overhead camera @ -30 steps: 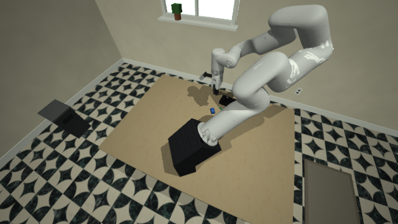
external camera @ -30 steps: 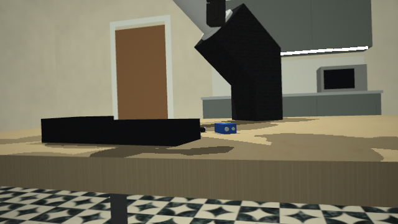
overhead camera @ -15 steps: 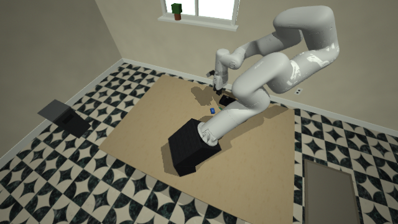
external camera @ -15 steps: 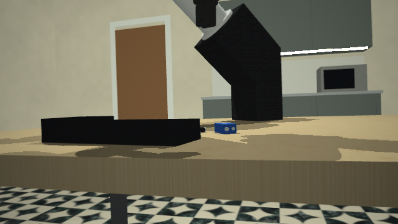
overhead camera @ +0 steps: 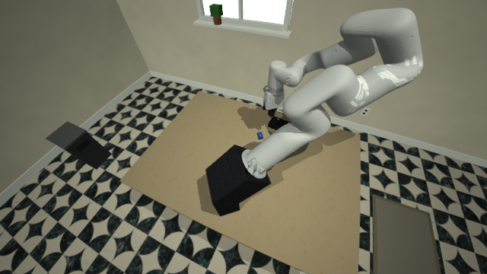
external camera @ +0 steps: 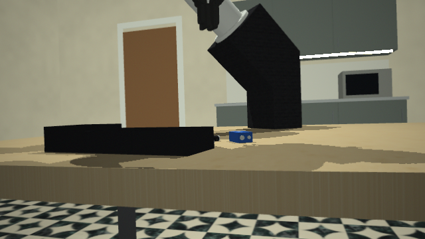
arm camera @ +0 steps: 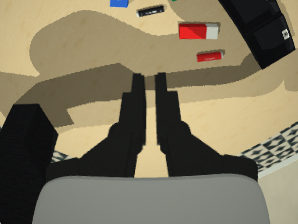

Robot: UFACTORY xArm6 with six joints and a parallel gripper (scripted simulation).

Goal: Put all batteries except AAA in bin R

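Right now my hand is 20 cm above the black bin, 11 cm to the left of it and 10 cm short of it. The rest, counted from my hand: black battery (22 cm below, 2 cm behind, 1 cm to the right); then blue block battery (21 cm below, 5 cm to the left); then green cylinder battery (22 cm below, 3 cm ahead, 1 cm to the right).
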